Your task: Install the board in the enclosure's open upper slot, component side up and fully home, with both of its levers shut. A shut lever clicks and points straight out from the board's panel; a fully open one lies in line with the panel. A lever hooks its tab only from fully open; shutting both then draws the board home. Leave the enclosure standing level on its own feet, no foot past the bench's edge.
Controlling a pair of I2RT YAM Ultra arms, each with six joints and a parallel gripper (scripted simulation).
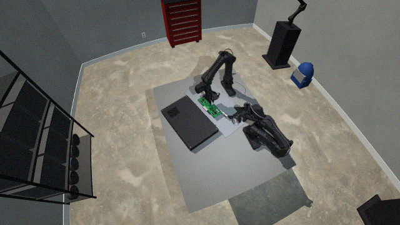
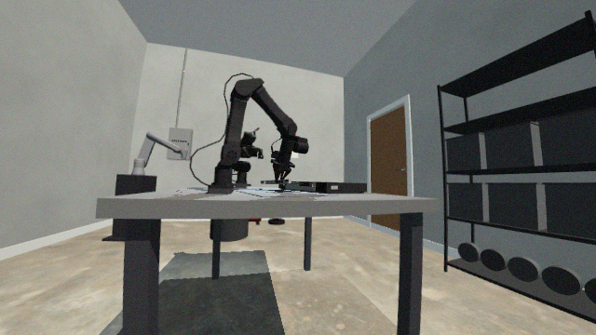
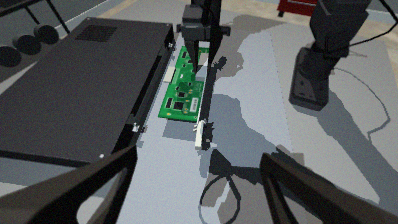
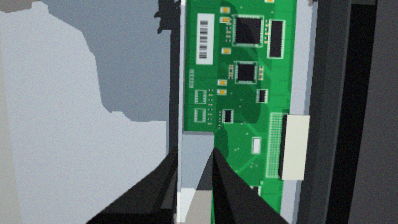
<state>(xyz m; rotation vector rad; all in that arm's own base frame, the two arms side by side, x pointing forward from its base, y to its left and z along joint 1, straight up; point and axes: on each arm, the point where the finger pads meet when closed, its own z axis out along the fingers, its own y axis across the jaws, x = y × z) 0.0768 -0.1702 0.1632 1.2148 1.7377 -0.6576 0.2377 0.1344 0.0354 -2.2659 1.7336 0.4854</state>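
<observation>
Now: the pale mat 5 cm behind my right hand, 1 cm to the right of it and 6 cm below it. Also, from my right hand: black enclosure 21 cm ahead, 10 cm to the left, 2 cm below.
</observation>
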